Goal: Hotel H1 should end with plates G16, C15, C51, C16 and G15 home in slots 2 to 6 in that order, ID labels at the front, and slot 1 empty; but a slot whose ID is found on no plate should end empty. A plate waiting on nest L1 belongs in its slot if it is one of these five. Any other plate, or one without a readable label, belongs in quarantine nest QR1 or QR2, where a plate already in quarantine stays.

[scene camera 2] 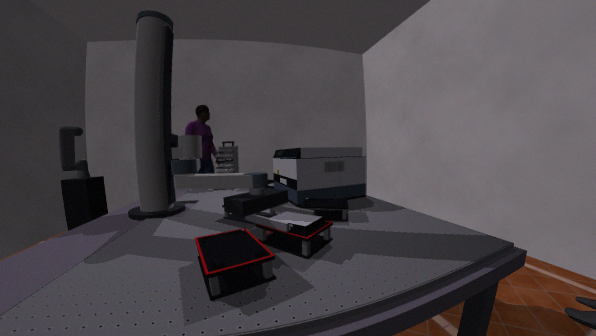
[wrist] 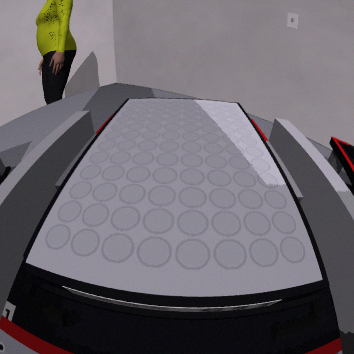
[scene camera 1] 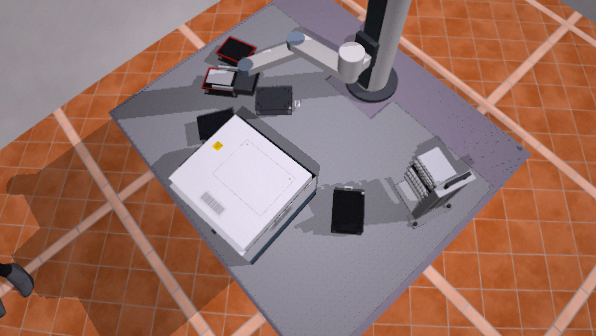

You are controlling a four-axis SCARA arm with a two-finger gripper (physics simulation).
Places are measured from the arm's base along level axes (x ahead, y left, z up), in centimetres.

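Where they show: gripper, fingertip midpoint: [scene camera 2: 302, 220] [wrist: 181, 125] [scene camera 1: 215, 77]; arm's base, origin of the base link: [scene camera 2: 158, 211] [scene camera 1: 371, 81].
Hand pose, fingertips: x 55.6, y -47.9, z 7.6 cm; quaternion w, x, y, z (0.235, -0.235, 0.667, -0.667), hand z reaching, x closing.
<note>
Things, the pixels of their top centre, and the offset from my fingertips.
- pale well plate, middle of its top: [wrist: 180, 136] [scene camera 2: 295, 217] [scene camera 1: 219, 76] dx -1.4, dy +1.7, dz +0.5 cm
- second red-rimmed nest, middle of its top: [scene camera 2: 229, 244] [scene camera 1: 235, 49] dx -17.2, dy -7.5, dz -0.9 cm
- dark nest, middle of its top: [scene camera 2: 249, 201] [scene camera 1: 273, 96] dx -12.6, dy +27.1, dz -0.3 cm
- big white device, middle of its top: [scene camera 1: 238, 176] [scene camera 2: 315, 148] dx +24.1, dy +56.0, dz +19.2 cm
My gripper [scene camera 1: 222, 77] [scene camera 2: 279, 220] [wrist: 181, 125] is shut on a pale well plate [scene camera 1: 218, 76] [scene camera 2: 296, 219] [wrist: 175, 200], one finger along each side. The plate is level, on or very close above a red-rimmed nest [scene camera 1: 206, 83] [scene camera 2: 316, 231] [wrist: 30, 339]; I cannot tell whether it bears on the nest. A tag ending in 1 shows at the nest's corner in the wrist view. The plate's front label is too edge-on to read. A second red-rimmed nest [scene camera 1: 236, 49] [scene camera 2: 232, 250] beside it holds no plate. The hotel [scene camera 1: 451, 183] [scene camera 2: 228, 148] holds several stacked plates; their labels are unreadable.
A dark nest [scene camera 1: 274, 99] stands close beside the gripper body. Another black nest [scene camera 1: 215, 124] [scene camera 2: 326, 204] is partly behind the big white device [scene camera 1: 240, 185] [scene camera 2: 320, 172]. A black nest [scene camera 1: 348, 210] stands between device and hotel. The arm's column [scene camera 1: 387, 45] [scene camera 2: 154, 115] rises at the table edge.
</note>
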